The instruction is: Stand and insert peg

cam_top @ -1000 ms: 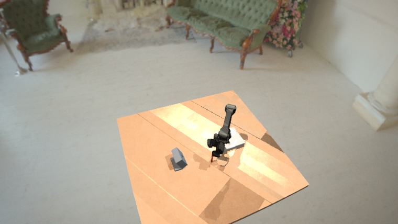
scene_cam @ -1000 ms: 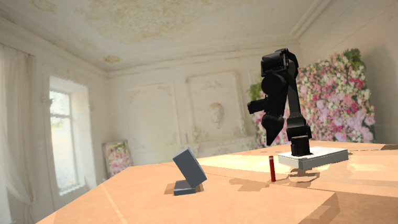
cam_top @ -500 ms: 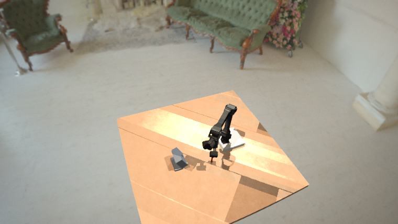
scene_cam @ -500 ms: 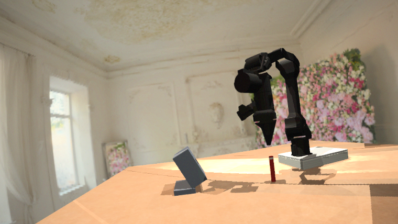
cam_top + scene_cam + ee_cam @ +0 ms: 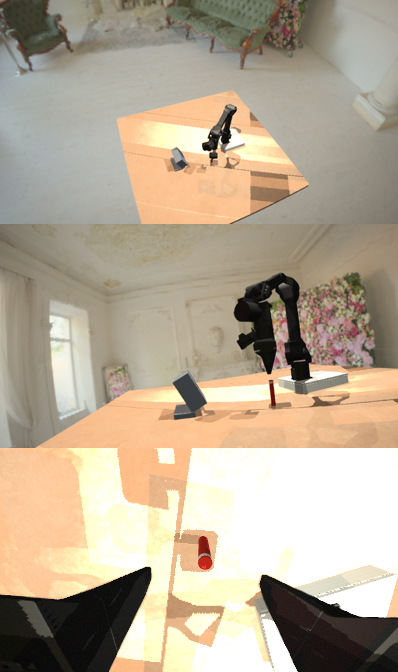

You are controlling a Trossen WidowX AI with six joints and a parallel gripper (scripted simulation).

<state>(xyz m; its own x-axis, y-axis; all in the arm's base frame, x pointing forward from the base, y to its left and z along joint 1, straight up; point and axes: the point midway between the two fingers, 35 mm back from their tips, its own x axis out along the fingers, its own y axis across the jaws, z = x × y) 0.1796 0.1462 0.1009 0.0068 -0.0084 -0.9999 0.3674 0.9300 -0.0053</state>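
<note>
Right now my gripper tip is 5 cm above the red peg. From my gripper tip the other things lie so: grey sloped panel: 25 cm ahead, 7 cm to the right, 3 cm below; grey foot: 28 cm ahead, 10 cm below, 6 cm to the right.
</note>
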